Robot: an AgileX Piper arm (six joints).
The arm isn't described. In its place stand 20 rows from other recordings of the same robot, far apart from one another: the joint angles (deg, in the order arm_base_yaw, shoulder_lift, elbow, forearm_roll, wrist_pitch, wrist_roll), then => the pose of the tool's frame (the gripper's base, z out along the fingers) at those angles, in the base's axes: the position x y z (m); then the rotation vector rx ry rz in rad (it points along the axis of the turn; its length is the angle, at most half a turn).
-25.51 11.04 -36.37 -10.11 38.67 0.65 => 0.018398 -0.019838 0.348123 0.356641 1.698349 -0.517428
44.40 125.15 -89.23 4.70 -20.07 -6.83 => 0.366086 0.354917 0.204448 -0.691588 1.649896 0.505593
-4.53 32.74 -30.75 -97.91 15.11 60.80 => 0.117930 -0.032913 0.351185 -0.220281 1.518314 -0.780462
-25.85 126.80 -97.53 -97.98 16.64 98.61 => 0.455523 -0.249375 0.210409 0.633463 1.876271 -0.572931
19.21 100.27 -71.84 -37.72 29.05 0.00 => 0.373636 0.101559 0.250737 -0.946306 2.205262 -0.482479
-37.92 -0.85 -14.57 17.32 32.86 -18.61 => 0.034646 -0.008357 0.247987 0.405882 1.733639 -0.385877
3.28 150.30 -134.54 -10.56 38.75 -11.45 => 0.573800 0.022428 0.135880 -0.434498 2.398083 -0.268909
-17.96 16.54 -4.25 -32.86 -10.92 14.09 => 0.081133 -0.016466 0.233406 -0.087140 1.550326 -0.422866
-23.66 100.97 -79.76 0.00 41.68 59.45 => 0.354407 -0.155279 0.266906 1.723937 1.944791 0.229788
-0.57 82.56 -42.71 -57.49 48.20 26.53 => 0.248413 -0.059682 0.218184 -0.245744 2.665201 -1.029690
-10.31 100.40 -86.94 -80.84 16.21 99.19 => 0.414684 -0.100927 0.361769 0.633616 1.641159 -0.139460
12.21 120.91 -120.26 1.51 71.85 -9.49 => 0.450460 0.099807 0.302336 -0.513161 2.700972 0.049639
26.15 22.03 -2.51 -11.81 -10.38 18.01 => 0.080769 0.043394 0.216211 -0.314130 1.637375 0.462278
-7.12 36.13 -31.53 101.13 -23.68 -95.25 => 0.123218 -0.051531 0.337939 0.504020 1.574024 -0.336641
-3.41 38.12 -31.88 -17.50 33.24 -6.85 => 0.126777 -0.022580 0.295033 -0.247572 2.159427 -0.430083
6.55 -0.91 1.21 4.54 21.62 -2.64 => 0.051536 0.008589 0.173182 -0.101087 1.864104 0.125346
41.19 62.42 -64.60 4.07 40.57 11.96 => 0.166912 0.151651 0.394390 -0.528122 2.153105 0.608666
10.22 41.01 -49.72 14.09 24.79 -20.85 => 0.135807 0.033923 0.401843 -0.351244 1.717686 0.117707
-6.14 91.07 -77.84 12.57 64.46 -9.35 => 0.322611 -0.016733 0.305547 0.012167 2.805386 0.238668
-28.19 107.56 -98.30 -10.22 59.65 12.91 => 0.358151 -0.207766 0.303385 0.877364 2.550102 -0.317181
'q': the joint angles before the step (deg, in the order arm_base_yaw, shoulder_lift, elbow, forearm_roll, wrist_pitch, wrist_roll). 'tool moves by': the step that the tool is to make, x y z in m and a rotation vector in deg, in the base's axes. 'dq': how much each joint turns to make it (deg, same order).
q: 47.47, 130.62, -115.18, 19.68, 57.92, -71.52
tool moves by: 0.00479, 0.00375, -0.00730, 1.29, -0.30, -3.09
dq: 0.00, 1.06, -0.07, -0.12, -3.00, 2.43
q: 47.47, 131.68, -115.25, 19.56, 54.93, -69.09
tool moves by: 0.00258, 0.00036, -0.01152, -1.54, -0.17, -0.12
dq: 0.01, 1.27, -0.01, -1.30, -0.35, 0.33
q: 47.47, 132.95, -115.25, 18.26, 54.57, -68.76
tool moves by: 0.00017, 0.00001, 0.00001, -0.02, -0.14, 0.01
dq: 0.00, 0.00, -0.01, -0.11, -0.08, 0.00
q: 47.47, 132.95, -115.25, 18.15, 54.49, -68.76
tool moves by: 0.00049, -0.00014, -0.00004, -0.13, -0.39, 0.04
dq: 0.01, 0.00, -0.01, -0.37, -0.17, -0.01
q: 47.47, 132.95, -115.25, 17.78, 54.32, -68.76
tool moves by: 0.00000, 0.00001, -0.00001, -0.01, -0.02, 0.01
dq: 0.00, 0.00, 0.00, -0.02, -0.01, 0.00
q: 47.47, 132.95, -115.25, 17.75, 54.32, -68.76
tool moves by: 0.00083, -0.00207, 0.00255, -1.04, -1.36, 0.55
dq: 0.00, -0.38, 0.00, -1.72, 0.26, -0.11
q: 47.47, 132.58, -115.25, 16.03, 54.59, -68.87
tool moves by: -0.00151, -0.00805, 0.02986, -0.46, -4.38, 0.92
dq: 0.01, -3.61, -0.01, -3.64, 1.02, 0.00
